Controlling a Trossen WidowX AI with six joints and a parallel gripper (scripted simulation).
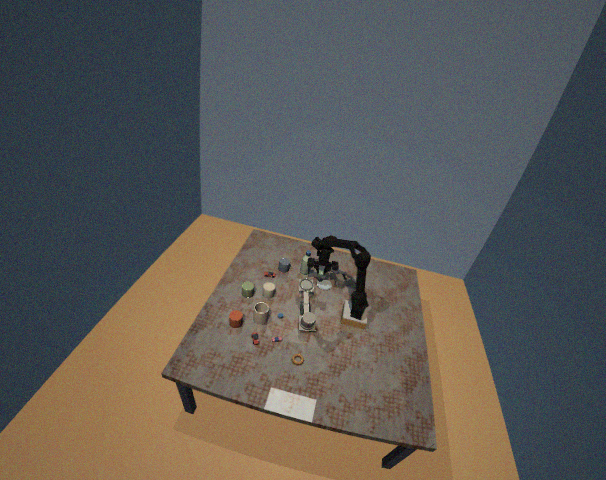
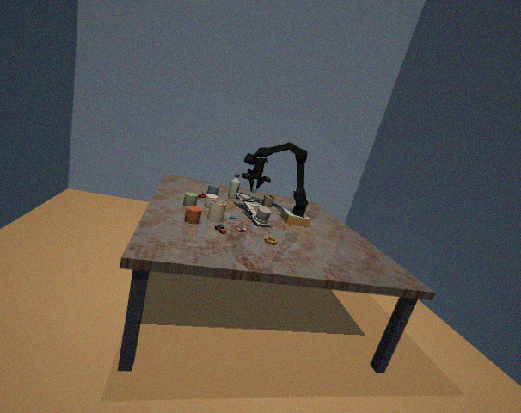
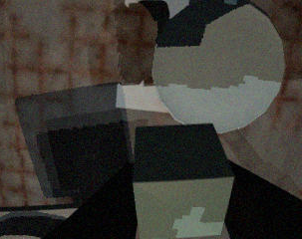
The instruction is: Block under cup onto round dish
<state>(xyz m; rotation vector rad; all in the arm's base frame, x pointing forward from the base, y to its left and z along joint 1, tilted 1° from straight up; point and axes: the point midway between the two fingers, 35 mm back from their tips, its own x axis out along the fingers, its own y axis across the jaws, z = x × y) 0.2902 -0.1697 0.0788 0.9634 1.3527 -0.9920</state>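
Now: gripper tip 4 cm past the pale blue round dish, 3 cm to the left of it and 10 cm above it. Round my gripper tip: bottle (12 cm ahead, 9 cm to the right, 1 cm above); then grey cup (12 cm behind, 10 cm to the right, 6 cm below); then pale green block (1 cm above).
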